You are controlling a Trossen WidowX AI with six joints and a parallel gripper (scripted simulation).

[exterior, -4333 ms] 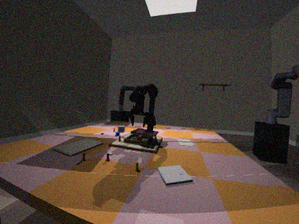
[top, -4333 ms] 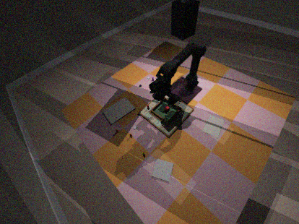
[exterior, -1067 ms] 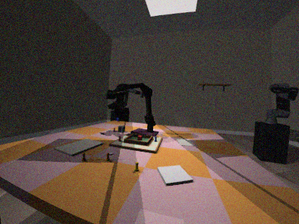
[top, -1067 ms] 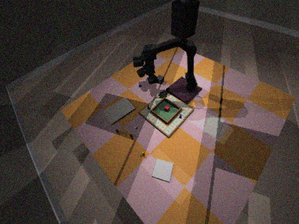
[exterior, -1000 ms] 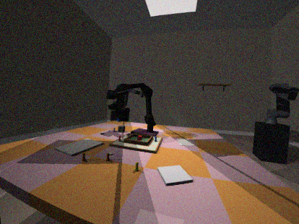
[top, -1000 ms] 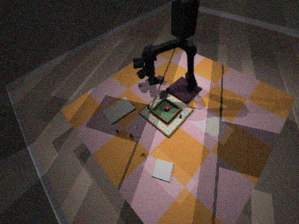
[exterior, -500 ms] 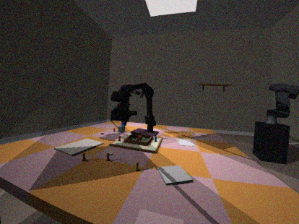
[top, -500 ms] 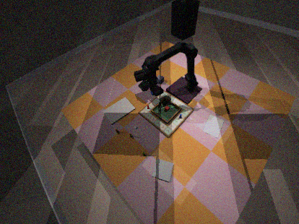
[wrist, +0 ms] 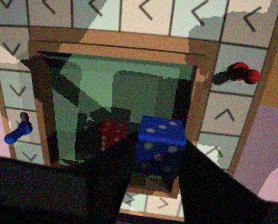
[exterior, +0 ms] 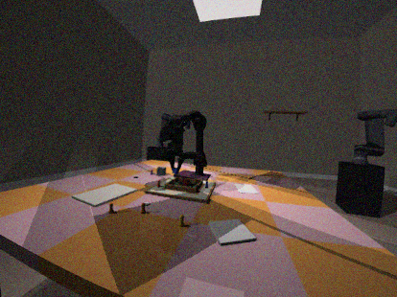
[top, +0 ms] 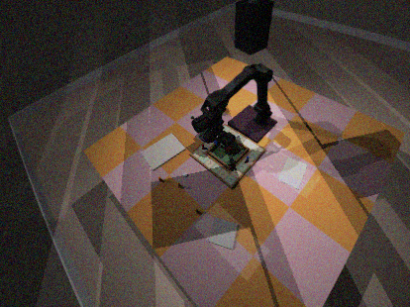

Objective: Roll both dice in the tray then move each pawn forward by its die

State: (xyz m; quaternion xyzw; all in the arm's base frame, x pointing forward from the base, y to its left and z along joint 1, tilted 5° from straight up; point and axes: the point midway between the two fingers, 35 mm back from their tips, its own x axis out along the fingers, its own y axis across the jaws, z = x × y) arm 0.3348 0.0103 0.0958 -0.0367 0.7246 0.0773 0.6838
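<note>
Right now the red pawn is 60 mm to the right of my gripper tip, 60 mm below it and 50 mm ahead of it. Round my gripper tip: white card: 230 mm ahead, 190 mm to the right, 90 mm below; then blue pawn: 140 mm to the left, 80 mm behind, 60 mm below; then green tray: 80 mm below, 40 mm to the left, 40 mm behind.
</note>
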